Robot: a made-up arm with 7 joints.
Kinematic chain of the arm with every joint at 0, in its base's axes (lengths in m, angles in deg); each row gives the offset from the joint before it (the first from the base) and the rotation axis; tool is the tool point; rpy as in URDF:
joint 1: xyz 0.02 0.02 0.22 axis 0 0.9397 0.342
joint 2: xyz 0 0.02 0.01 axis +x
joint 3: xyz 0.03 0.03 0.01 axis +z
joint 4: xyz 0 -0.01 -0.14 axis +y
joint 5: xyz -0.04 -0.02 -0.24 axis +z
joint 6: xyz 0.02 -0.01 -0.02 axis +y
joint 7: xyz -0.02 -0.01 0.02 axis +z
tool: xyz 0 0.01 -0.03 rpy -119.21 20.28 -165.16
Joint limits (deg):
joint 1: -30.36..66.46
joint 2: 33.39..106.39
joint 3: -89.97..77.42
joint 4: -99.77..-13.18
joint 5: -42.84..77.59
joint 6: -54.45..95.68
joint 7: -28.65..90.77
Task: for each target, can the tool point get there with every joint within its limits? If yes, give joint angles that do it. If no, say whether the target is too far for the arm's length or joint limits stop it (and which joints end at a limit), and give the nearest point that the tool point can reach.
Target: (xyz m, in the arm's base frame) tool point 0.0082 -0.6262 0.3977
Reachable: no: too far | nearest point -0.1329 -0.1575 0.1036 | short by 0.571 m
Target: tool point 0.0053 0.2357 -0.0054
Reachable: yes | joints 25.74 99.86 -65.85 -92.47 18.70 -34.60 23.07
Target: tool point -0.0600 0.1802 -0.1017
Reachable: yes | joints 36.37 46.82 -42.14 -59.12 -6.46 14.59 63.67
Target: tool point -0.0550 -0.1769 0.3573
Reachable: no: joint limits stop it (at a limit: joint 1, joint 2, joint 3, joint 4, joint 6, joint 7) | nearest point -0.1300 -0.1013 0.1273 | short by 0.253 m
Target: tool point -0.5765 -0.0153 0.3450
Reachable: no: too far | nearest point -0.3603 0.0934 0.0968 | short by 0.347 m
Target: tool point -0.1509 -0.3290 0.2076
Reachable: no: joint limits stop it (at a limit: joint 1, joint 2, joint 3, joint 4, joint 6, joint 7) | nearest point -0.1410 -0.1576 0.1050 | short by 0.200 m
